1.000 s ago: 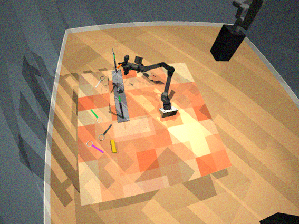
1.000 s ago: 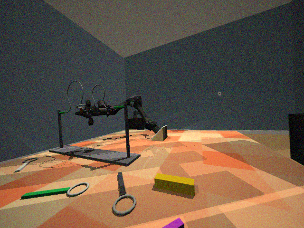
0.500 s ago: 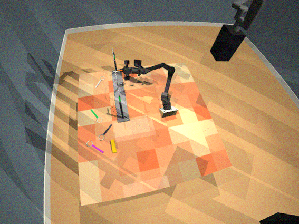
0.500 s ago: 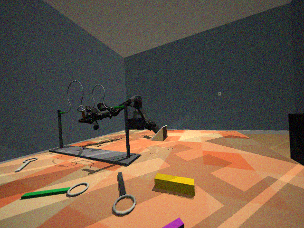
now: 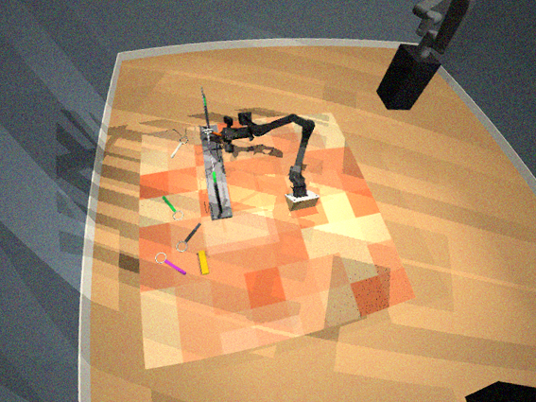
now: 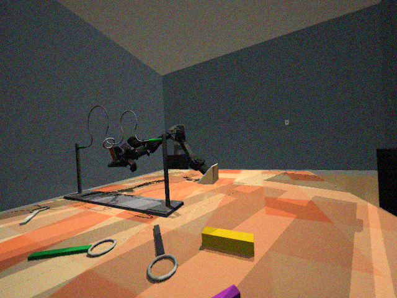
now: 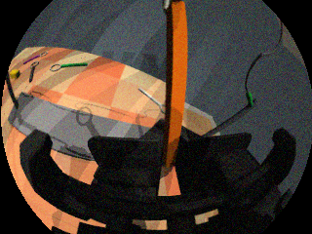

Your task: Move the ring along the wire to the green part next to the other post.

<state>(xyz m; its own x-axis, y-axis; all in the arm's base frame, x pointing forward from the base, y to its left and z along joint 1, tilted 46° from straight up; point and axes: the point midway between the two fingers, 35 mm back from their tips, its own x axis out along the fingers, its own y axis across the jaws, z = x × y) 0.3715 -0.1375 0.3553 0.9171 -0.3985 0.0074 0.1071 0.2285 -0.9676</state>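
Right now my gripper tip is 1 cm short of the ring with orange handle, 5 cm to the right of it and 8 cm below it. Round my gripper tip: yellow block 11 cm ahead, 64 cm to the left, 14 cm below.
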